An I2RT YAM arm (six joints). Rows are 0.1 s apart.
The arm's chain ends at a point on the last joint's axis. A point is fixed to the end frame.
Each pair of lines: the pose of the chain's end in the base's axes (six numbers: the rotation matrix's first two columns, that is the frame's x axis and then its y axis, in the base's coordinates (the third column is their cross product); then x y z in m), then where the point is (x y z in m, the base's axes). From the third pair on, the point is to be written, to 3 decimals.
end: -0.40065 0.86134 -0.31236 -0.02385 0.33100 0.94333 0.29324 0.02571 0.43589
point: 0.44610 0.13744 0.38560
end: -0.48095 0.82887 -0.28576 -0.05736 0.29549 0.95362 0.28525 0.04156 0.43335
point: 0.42676 0.16906 0.38757
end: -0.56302 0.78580 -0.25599 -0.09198 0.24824 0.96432 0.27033 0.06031 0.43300
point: 0.398 0.204 0.394
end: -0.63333 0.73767 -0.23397 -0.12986 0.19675 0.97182 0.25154 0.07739 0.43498
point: 0.365 0.234 0.404
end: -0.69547 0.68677 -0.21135 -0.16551 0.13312 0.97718 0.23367 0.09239 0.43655
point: 0.333 0.260 0.416
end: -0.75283 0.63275 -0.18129 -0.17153 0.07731 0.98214 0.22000 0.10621 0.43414
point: 0.304 0.283 0.421
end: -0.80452 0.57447 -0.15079 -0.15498 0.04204 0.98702 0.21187 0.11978 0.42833
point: 0.281 0.303 0.417
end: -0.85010 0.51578 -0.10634 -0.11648 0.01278 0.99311 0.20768 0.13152 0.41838
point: 0.263 0.319 0.408
